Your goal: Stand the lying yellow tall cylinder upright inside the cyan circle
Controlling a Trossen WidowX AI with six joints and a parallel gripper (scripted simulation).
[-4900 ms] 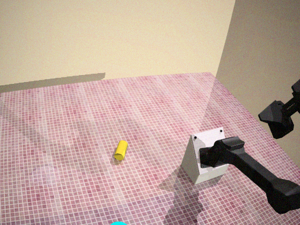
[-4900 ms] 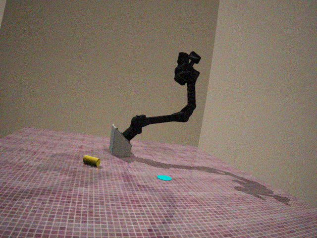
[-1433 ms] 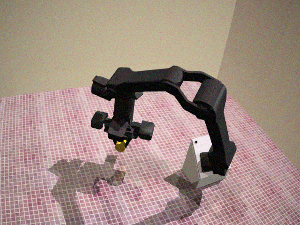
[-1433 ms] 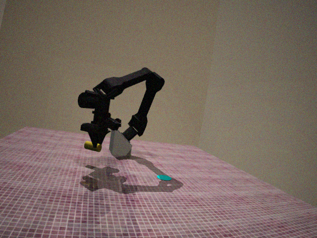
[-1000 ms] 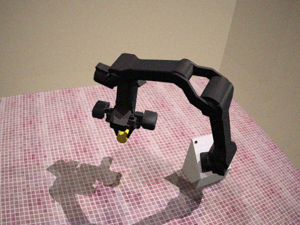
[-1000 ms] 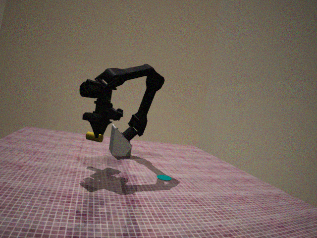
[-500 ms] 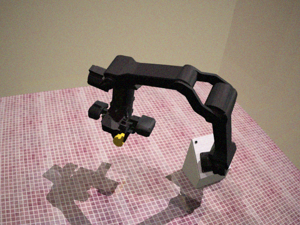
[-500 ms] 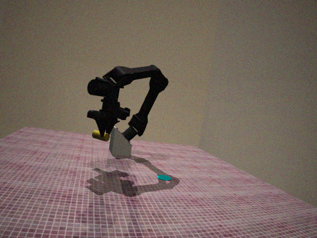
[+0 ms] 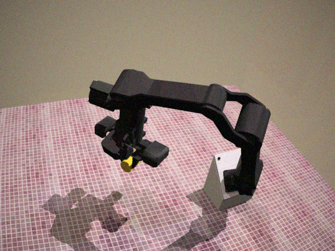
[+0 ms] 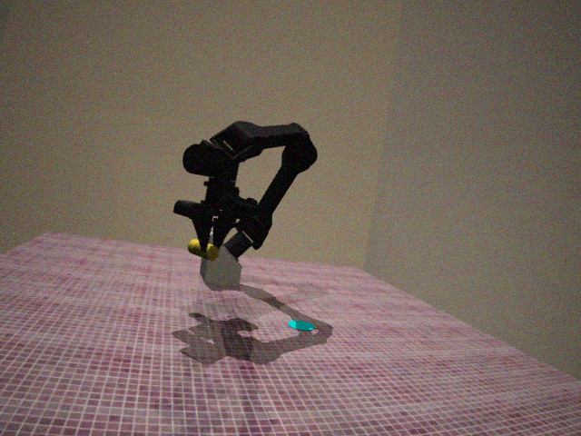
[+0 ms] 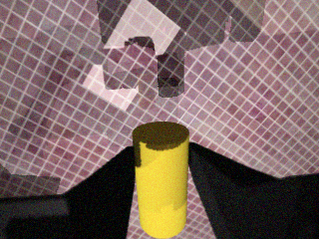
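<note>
Right now the cyan circle is 40 mm ahead of my gripper tip, 220 mm to the left of it and 140 mm below it. Round my gripper tip: yellow cylinder 20 mm behind, 10 mm to the right.
</note>
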